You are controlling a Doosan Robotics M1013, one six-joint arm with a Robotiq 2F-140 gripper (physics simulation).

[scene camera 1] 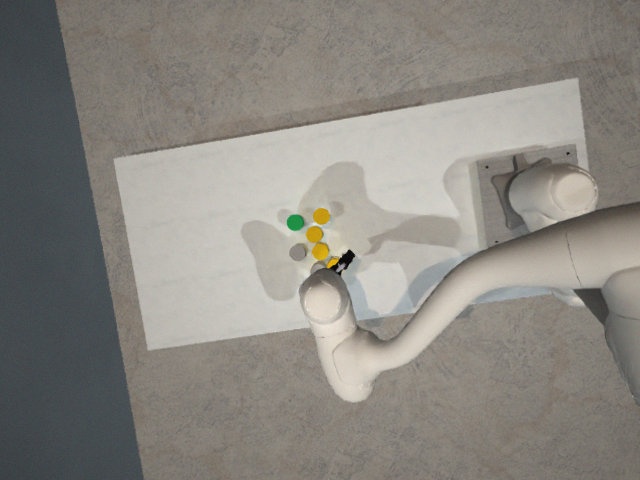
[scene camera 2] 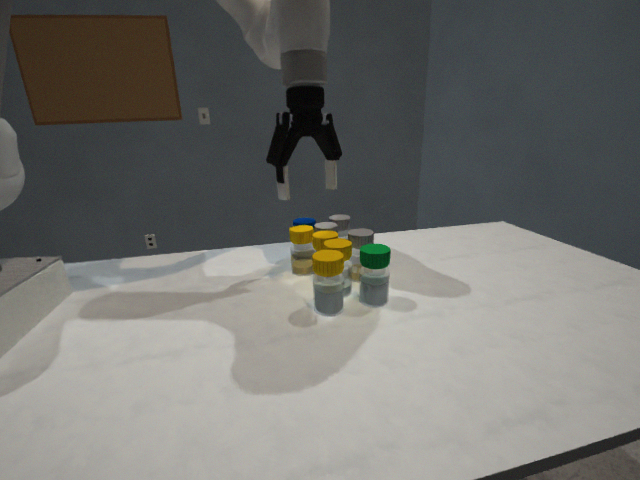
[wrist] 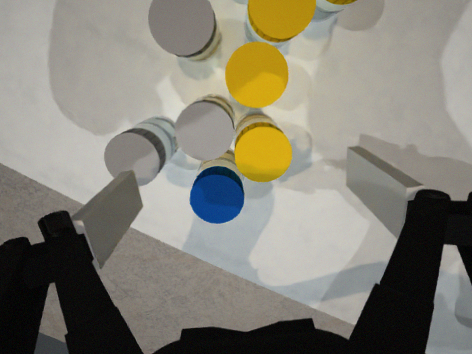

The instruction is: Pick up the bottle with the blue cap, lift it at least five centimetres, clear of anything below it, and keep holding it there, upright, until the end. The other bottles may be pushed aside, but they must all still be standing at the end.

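Places are measured from the arm's base along level axes (x back, y right, z up), in metres.
Pixels of known places: gripper, fingertip midpoint: point(scene camera 2: 309, 193) point(wrist: 241, 177).
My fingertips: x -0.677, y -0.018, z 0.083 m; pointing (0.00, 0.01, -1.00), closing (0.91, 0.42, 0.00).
For each thing: its middle in the pictures, then the offset to it from my fingertips. Level surfaces: height alone.
- bottle with the blue cap, body centre: point(wrist: 219, 180) point(scene camera 2: 305, 240) dy -0.057, dx -0.005, dz -0.128 m
- yellow-capped bottle at the middle of its body: point(wrist: 258, 142) point(scene camera 2: 302, 250) point(scene camera 1: 335, 265) dy +0.001, dx +0.023, dz -0.128 m
- green-capped bottle at the middle of its body: point(scene camera 2: 374, 275) point(scene camera 1: 296, 222) dy +0.183, dx -0.053, dz -0.128 m
- white table at its surface level: dz -0.180 m
The bottle with the blue cap point(scene camera 2: 304, 223) point(wrist: 217, 195) stands upright at the back of the bottle group. In the wrist view its cap is below the gap between the fingers, closer to the left finger. The arm hides it in scene camera 1. A yellow-capped bottle point(scene camera 2: 301, 235) point(wrist: 263, 152) and a grey-capped bottle point(scene camera 2: 326, 227) point(wrist: 205, 129) stand close against it. Another grey-capped bottle point(scene camera 2: 339, 222) point(wrist: 132, 156) stands near the left finger in the wrist view. My gripper point(scene camera 2: 307, 193) point(wrist: 241, 177) is open and empty, above the caps.
More yellow-capped bottles point(scene camera 1: 321, 215), a grey-capped bottle point(scene camera 1: 297, 252) point(scene camera 2: 360, 238) point(wrist: 181, 22) and a green-capped bottle point(scene camera 1: 295, 222) point(scene camera 2: 374, 256) stand in the group. The white table point(scene camera 1: 180, 310) has an edge near the blue cap's side. The robot's base plate point(scene camera 1: 488, 206) is at the right.
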